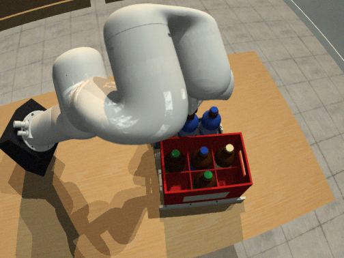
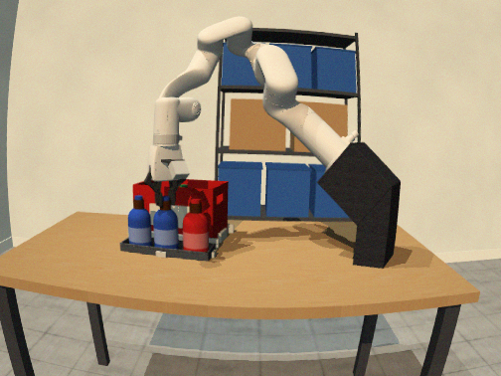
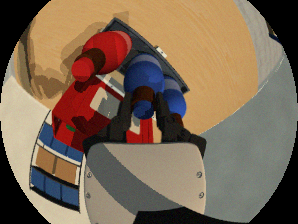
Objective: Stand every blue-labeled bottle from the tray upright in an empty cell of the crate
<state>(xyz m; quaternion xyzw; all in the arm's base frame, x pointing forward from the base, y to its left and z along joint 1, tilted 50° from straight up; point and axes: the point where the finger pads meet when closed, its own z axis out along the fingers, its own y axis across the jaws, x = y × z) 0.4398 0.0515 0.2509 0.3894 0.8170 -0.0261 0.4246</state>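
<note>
Right now the red-labeled bottle is 90 mm behind my hand, 70 mm below it and 30 mm to the left of it. Also, from my hand: red crate: 190 mm to the right, 70 mm below, 50 mm behind; dark tray: 150 mm below.
</note>
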